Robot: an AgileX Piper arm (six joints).
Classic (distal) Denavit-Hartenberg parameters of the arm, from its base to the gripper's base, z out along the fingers. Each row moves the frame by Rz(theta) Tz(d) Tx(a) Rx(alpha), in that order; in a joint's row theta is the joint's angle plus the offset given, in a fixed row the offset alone. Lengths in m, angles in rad.
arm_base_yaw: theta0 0, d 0.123, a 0, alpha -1.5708
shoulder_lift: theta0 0.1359, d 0, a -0.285, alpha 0
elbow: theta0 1.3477, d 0, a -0.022, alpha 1.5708
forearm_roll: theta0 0, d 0.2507, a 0, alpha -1.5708
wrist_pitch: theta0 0, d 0, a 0, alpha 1.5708
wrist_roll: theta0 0, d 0.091, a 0, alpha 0
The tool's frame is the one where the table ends.
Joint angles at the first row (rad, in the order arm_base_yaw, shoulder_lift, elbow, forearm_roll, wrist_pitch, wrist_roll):
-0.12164, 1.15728, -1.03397, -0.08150, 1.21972, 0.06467
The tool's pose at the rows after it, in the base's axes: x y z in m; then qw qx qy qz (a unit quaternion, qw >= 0):
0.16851 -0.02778 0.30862 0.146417 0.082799 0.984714 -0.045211
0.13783 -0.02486 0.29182 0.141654 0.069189 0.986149 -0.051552
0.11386 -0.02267 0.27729 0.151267 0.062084 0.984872 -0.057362
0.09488 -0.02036 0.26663 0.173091 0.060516 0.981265 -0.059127
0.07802 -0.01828 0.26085 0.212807 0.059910 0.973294 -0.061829
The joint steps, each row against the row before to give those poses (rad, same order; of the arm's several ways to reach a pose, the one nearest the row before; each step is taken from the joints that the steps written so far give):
0.00003, -0.10918, 0.12721, -0.00205, 0.00024, -0.00151
-0.00006, -0.11743, 0.12636, -0.00961, -0.00094, -0.02534
0.00008, -0.10685, 0.10308, -0.00941, -0.01681, -0.01144
0.00003, -0.10108, 0.07839, -0.00105, -0.02188, -0.00243
0.00003, -0.11105, 0.05788, -0.00104, -0.02819, -0.00110

